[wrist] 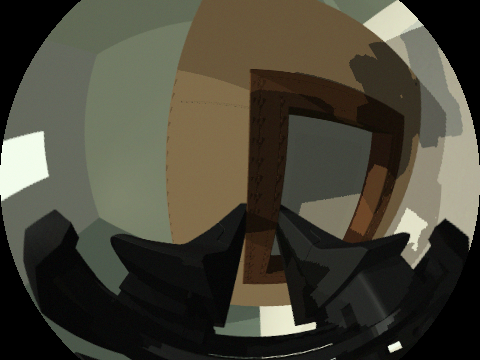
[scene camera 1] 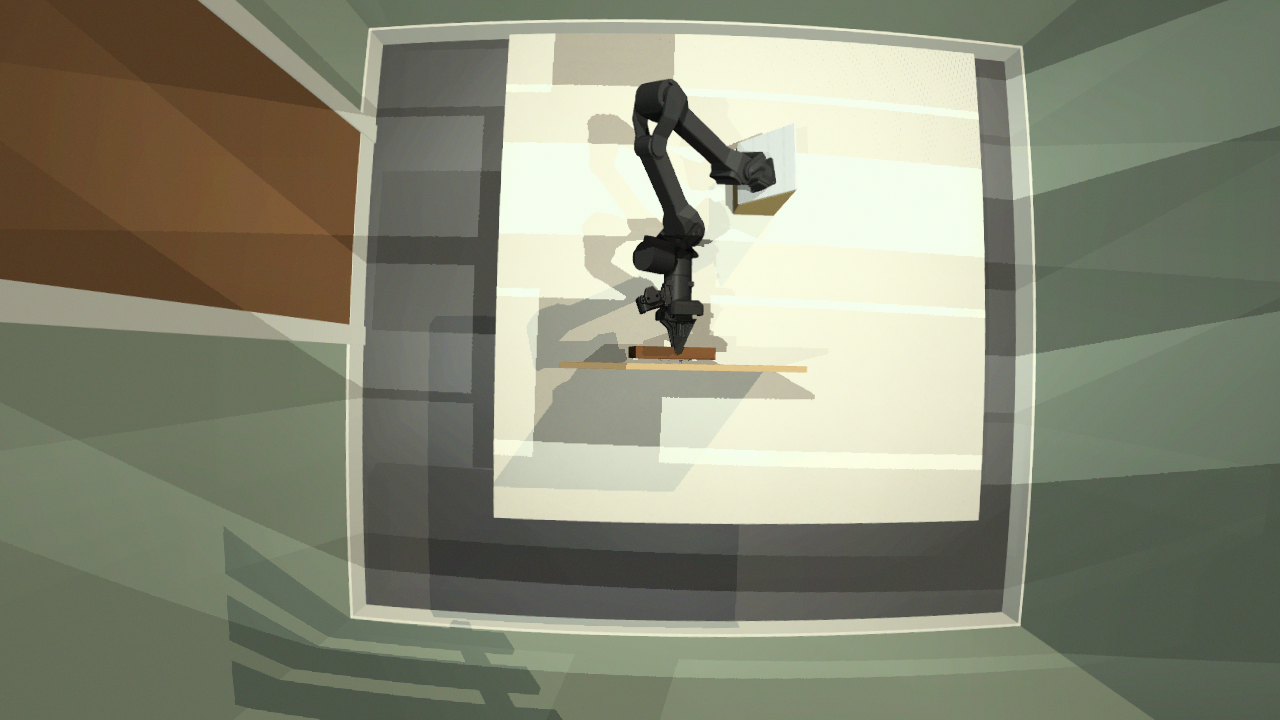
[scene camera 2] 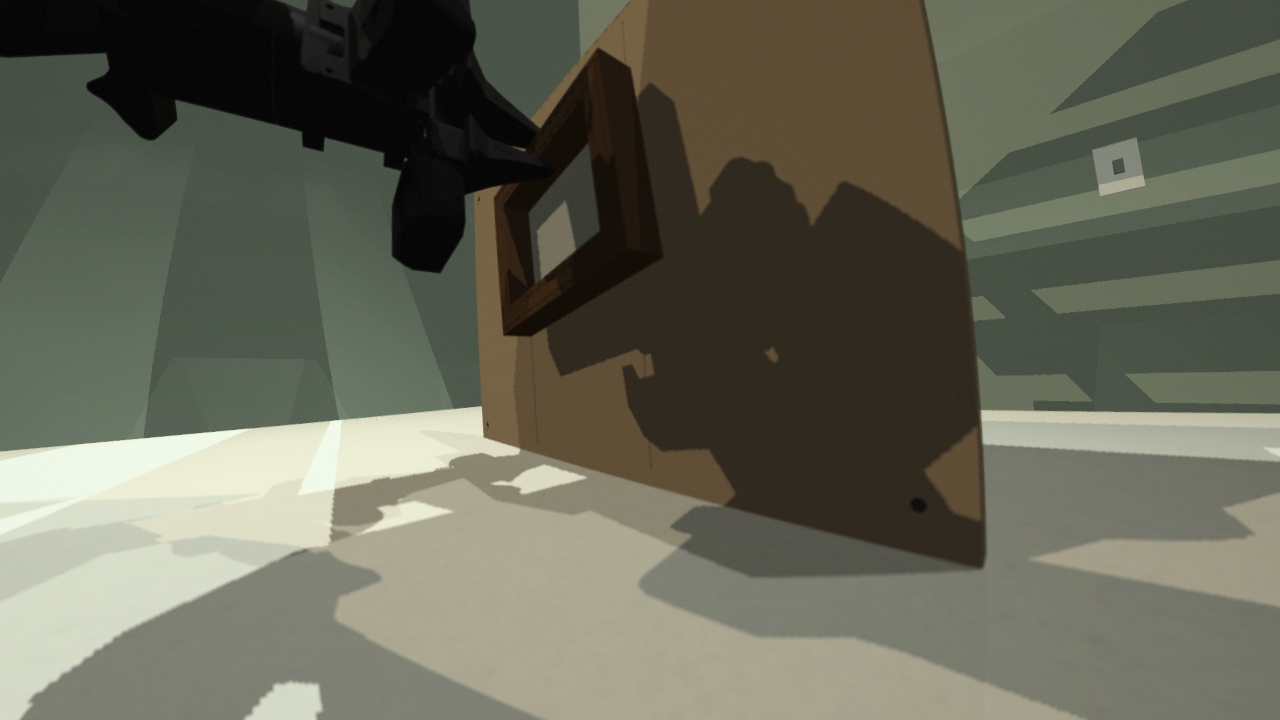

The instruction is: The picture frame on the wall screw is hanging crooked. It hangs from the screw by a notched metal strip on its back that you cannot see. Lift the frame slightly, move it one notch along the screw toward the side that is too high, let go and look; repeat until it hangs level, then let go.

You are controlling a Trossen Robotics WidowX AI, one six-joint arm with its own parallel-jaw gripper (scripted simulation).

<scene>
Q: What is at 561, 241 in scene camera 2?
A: A picture frame.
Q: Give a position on a picture frame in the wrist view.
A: At 329, 153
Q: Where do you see a picture frame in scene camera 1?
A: At 636, 352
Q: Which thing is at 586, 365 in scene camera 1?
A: A wall board.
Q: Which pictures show the gripper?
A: The wrist view, scene camera 1 and scene camera 2: all of them.
</scene>
